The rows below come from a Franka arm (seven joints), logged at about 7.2 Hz.
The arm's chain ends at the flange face. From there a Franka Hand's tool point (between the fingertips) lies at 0.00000 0.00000 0.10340 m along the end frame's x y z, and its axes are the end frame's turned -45 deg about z.
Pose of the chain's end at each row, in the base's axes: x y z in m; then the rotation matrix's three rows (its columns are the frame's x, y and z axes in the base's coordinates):
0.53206, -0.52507, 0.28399; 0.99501, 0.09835, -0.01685; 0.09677, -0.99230, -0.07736; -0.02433, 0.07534, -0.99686
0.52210, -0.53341, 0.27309; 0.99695, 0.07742, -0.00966; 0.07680, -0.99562, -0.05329; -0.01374, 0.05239, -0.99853
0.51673, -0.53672, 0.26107; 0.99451, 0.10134, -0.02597; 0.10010, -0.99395, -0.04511; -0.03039, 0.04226, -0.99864
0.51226, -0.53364, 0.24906; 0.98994, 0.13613, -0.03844; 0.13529, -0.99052, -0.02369; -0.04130, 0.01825, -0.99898
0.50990, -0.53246, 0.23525; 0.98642, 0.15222, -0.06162; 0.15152, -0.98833, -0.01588; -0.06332, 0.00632, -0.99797
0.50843, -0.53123, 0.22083; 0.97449, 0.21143, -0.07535; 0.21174, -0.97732, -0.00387; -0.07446, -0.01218, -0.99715
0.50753, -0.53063, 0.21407; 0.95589, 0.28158, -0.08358; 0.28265, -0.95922, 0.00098; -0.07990, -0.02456, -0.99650
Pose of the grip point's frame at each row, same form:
0.53032, -0.53307, 0.18091; 0.63403, 0.77312, -0.01685; 0.77009, -0.63324, -0.07736; -0.07048, 0.03607, -0.99686
0.52110, -0.53892, 0.16984; 0.65021, 0.75969, -0.00966; 0.75832, -0.64970, -0.05329; -0.04676, 0.02733, -0.99853
0.51404, -0.54138, 0.15781; 0.63157, 0.77488, -0.02597; 0.77361, -0.63205, -0.04511; -0.05137, 0.00839, -0.99864
0.50829, -0.53609, 0.14577; 0.60373, 0.79625, -0.03844; 0.79607, -0.60474, -0.02369; -0.04211, -0.01630, -0.99898
0.50353, -0.53410, 0.13206; 0.58987, 0.80514, -0.06162; 0.80600, -0.59171, -0.01588; -0.04924, -0.04031, -0.99797
0.50064, -0.53163, 0.11772; 0.53956, 0.83857, -0.07535; 0.84079, -0.54135, -0.00387; -0.04404, -0.06126, -0.99715
0.49889, -0.53053, 0.11103; 0.47681, 0.87502, -0.08358; 0.87813, -0.47841, 0.00098; -0.03913, -0.07386, -0.99650

